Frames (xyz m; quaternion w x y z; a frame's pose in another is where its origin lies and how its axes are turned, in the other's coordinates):
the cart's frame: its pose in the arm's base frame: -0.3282 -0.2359 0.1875 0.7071 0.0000 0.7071 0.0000
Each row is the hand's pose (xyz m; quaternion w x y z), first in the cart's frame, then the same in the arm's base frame.
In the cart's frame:
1: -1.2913 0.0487 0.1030 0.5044 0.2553 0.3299 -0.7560
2: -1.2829 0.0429 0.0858 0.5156 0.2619 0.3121 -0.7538
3: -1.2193 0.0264 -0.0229 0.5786 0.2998 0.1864 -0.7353
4: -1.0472 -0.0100 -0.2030 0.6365 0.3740 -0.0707 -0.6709
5: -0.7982 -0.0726 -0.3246 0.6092 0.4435 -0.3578 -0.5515
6: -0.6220 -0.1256 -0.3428 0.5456 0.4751 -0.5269 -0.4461
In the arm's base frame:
1: -0.2252 -0.1872 1.4788 0.1234 -0.3541 0.5899 -0.7151
2: -0.2424 -0.1930 1.4704 0.1439 -0.3478 0.5853 -0.7182
3: -0.3511 -0.2095 1.4068 0.2773 -0.3079 0.5409 -0.7319
4: -0.5312 -0.2459 1.2347 0.5000 -0.2099 0.4001 -0.7388
5: -0.6528 -0.3085 0.9857 0.6838 -0.0764 0.1778 -0.7036
6: -0.6710 -0.3615 0.8095 0.7584 0.0205 0.0132 -0.6514

